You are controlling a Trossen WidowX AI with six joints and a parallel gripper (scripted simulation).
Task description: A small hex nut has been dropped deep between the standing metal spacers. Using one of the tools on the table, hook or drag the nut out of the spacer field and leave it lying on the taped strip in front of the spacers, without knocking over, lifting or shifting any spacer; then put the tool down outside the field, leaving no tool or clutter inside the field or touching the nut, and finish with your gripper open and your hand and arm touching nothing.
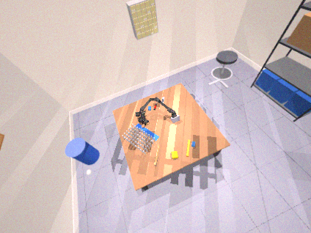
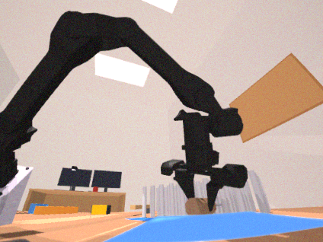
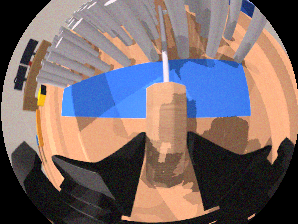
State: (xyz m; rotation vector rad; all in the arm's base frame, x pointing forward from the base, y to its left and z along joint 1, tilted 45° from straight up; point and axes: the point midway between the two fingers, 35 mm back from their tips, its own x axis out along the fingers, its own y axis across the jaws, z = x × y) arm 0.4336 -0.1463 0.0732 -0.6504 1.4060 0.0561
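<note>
Now: gripper tip 10 mm short of the blue taped strip, 100 mm to the right of it and 30 mm above it. Round my gripper tip: orange bar (370 mm behind, 610 mm to the left, 20 mm below).
</note>
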